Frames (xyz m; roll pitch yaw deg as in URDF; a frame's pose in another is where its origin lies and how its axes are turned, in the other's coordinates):
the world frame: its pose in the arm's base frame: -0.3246 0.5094 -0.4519 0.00 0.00 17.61
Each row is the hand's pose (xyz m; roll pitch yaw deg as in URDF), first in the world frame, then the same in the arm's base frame.
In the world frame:
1: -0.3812 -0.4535 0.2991 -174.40 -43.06 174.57
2: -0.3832 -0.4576 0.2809 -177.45 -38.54 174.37
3: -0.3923 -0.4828 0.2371 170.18 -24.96 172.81
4: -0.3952 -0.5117 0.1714 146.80 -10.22 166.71
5: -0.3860 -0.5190 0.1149 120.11 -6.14 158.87
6: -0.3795 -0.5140 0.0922 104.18 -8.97 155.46
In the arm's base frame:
1: -0.5507 -0.0382 -0.1528 -174.40 -43.06 -167.82
2: -0.5514 -0.0427 -0.1710 -177.45 -38.54 -168.02
3: -0.5525 -0.0695 -0.2148 170.18 -24.96 -169.58
4: -0.5465 -0.0979 -0.2805 146.80 -10.22 -175.68
5: -0.5355 -0.1021 -0.3370 120.11 -6.14 176.48
6: -0.5308 -0.0953 -0.3597 104.18 -8.97 173.07

